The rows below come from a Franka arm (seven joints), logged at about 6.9 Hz.
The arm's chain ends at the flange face. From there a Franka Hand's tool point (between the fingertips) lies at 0.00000 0.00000 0.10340 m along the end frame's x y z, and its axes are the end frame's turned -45 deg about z.
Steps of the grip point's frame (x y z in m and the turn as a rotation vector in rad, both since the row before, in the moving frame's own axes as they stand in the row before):
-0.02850 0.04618 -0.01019 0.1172 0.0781 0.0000
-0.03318 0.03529 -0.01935 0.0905 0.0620 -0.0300
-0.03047 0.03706 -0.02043 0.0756 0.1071 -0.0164
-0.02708 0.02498 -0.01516 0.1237 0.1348 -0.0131
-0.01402 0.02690 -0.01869 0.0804 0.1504 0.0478
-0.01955 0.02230 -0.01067 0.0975 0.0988 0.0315
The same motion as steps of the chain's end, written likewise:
0.01535 0.06704 -0.00917 0.1381 -0.0276 0.0000
0.00374 0.05951 -0.01873 0.1078 -0.0202 -0.0300
0.00247 0.06109 -0.01954 0.1292 0.0223 -0.0164
-0.00217 0.05561 -0.01343 0.1828 0.0078 -0.0131
0.00361 0.04560 -0.01719 0.1632 0.0495 0.0478
0.00162 0.04389 -0.00968 0.1388 0.0009 0.0315

